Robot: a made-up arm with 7 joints. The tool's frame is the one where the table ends. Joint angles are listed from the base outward.
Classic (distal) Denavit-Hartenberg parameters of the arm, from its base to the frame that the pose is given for. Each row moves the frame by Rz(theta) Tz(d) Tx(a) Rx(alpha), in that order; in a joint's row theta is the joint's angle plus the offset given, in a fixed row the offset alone. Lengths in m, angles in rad.
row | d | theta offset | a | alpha
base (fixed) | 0.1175 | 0 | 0 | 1.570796
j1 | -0.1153 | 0 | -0.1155 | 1.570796
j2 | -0.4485 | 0 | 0.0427 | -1.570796
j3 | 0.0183 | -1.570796 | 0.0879 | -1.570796
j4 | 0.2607 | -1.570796 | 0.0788 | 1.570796
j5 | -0.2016 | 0 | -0.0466 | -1.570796
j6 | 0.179 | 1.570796 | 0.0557 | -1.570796
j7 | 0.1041 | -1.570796 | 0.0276 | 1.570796
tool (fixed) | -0.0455 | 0 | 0 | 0
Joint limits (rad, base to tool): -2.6..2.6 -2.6..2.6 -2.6..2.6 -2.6..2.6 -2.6..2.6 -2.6..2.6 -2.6..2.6
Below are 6 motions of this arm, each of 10 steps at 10 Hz.
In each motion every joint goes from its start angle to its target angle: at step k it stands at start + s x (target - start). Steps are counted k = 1, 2, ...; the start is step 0. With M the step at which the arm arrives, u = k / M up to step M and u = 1 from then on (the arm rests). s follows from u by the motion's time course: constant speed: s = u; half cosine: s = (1 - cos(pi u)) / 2; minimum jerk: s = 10 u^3 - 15 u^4 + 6 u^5.
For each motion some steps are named. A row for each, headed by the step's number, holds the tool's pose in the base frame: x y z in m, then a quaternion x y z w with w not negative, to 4 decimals.
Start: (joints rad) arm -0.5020 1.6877 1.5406 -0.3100 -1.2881 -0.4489 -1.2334
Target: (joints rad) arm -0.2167 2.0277 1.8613 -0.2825 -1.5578 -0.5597 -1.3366
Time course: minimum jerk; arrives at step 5
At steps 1, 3, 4, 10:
1: -0.0472 -0.1598 1.1409 0.7839 0.4053 0.3741 0.2851
3: -0.2643 0.0189 1.1381 0.7007 0.3543 0.3939 0.4779
4: -0.3392 0.0906 1.1143 0.6618 0.3280 0.3942 0.5469
10: -0.3544 0.1062 1.1076 0.6530 0.3219 0.3936 0.5613

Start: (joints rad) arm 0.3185 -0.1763 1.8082 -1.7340 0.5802 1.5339 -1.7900
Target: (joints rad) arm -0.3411 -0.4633 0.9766 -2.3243 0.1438 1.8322 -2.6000
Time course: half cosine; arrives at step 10
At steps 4, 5, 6, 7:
4: -0.0009 0.0376 0.9911 0.0160 0.9982 0.0068 0.0568
5: 0.1129 0.0620 0.9779 0.0169 0.9989 -0.0121 0.0426
6: 0.2216 0.0925 0.9480 0.0095 0.9988 -0.0384 0.0304
7: 0.3127 0.1247 0.9072 -0.0069 0.9976 -0.0661 0.0212

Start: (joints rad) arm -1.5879 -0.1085 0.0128 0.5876 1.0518 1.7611 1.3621
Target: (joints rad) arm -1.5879 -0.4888 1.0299 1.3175 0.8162 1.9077 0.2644
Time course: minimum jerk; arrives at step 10
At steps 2, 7, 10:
2: 0.3709 0.2644 -0.0357 -0.8345 -0.3311 -0.3500 0.2674
7: 0.6802 0.2944 0.0597 -0.9226 -0.0697 -0.2814 0.2543
10: 0.7307 0.2713 0.1031 -0.9148 -0.0254 -0.2565 0.3108

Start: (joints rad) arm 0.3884 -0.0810 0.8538 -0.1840 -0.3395 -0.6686 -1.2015
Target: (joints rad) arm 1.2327 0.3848 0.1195 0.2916 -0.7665 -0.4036 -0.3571
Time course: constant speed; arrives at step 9
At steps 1, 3, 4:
1: 0.2519 0.0034 0.8520 -0.3460 -0.8288 -0.2020 0.3905
3: 0.1818 -0.0593 0.7941 -0.2560 -0.7821 -0.3096 0.4763
4: 0.1513 -0.0885 0.7569 -0.1975 -0.7531 -0.3584 0.5152

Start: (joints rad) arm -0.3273 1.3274 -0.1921 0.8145 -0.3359 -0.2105 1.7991
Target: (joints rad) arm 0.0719 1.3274 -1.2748 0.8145 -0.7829 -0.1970 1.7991
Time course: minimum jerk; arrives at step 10
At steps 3, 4, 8, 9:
3: 0.1505 -0.1679 0.0956 0.7736 0.5163 -0.2731 0.2457
4: 0.1152 -0.0960 0.0583 0.8145 0.5058 -0.2373 0.1562
8: 0.0032 0.2656 0.0289 -0.8401 -0.4869 0.0844 0.2239
9: -0.0058 0.2952 0.0366 -0.8324 -0.4873 0.0732 0.2534

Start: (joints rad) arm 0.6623 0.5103 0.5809 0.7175 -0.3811 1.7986 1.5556
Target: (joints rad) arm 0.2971 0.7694 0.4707 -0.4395 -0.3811 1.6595 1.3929
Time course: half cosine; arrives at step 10
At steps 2, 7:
2: -0.0613 -0.1326 0.7321 0.3741 -0.2473 0.7468 0.4912
7: 0.0336 -0.2556 0.6717 0.4623 -0.1446 0.2905 0.8252

